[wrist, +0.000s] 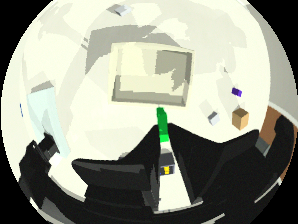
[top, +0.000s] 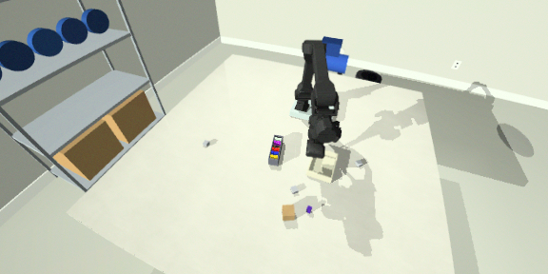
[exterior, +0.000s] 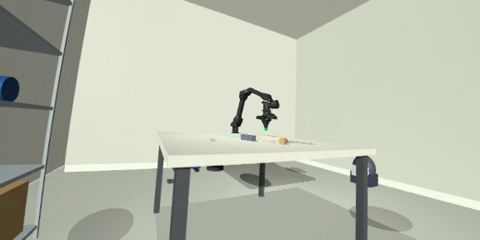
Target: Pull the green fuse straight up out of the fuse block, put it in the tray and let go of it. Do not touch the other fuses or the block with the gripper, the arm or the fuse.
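My gripper tip is 1 cm above the green fuse. Round my gripper tip: tray: 9 cm below, 5 cm to the left, 1 cm behind.
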